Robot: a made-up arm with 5 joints.
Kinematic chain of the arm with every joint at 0, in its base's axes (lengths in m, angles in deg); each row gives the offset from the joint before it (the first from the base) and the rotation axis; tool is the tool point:
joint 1: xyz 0 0 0.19 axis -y
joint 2: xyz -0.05 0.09 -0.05 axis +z
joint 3: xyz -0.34 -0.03 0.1 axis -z
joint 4: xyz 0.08 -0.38 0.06 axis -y
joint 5: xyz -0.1 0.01 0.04 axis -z
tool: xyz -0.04 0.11 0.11
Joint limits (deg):
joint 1: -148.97..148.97
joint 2: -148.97..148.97
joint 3: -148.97..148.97
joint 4: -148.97..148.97
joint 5: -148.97..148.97
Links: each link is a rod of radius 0.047 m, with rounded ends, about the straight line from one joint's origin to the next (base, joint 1, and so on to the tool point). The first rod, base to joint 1, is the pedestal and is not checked.
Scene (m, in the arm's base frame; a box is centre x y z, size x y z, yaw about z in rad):
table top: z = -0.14
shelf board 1: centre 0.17 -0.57 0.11 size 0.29 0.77 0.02 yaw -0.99
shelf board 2: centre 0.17 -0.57 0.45 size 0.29 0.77 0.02 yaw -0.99
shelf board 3: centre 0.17 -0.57 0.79 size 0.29 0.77 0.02 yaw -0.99
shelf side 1: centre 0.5 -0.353 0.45 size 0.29 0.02 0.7 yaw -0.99
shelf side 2: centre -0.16 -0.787 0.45 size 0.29 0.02 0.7 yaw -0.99
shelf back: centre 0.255 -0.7 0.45 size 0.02 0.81 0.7 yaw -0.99
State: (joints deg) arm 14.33 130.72 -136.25 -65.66 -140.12
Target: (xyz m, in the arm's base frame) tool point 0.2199 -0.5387 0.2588
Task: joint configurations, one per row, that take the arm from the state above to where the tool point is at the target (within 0.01 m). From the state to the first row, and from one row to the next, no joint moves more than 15 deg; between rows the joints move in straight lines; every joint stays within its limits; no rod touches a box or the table.
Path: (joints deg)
1: 11.32 116.85 -125.28 -72.99 -141.00
2: 8.31 102.98 -114.31 -80.32 -141.89
3: 5.30 89.12 -103.35 -87.65 -142.78
4: 2.30 75.25 -92.38 -94.98 -143.66
5: -0.71 61.38 -81.41 -102.31 -144.54
6: -3.72 47.51 -70.44 -109.63 -145.43
7: -6.73 33.64 -59.47 -116.96 -146.32
8: -9.74 19.78 -48.51 -124.29 -147.20
9: -12.75 5.91 -37.54 -131.62 -148.08
10: -15.76 -7.96 -26.57 -138.95 -148.97
11: -19.31 5.68 -13.42 -132.04 -148.97
12: -22.87 19.32 -0.27 -125.14 -148.97
13: -26.43 32.97 12.88 -118.23 -148.97
14: -29.99 46.61 26.02 -111.32 -148.97

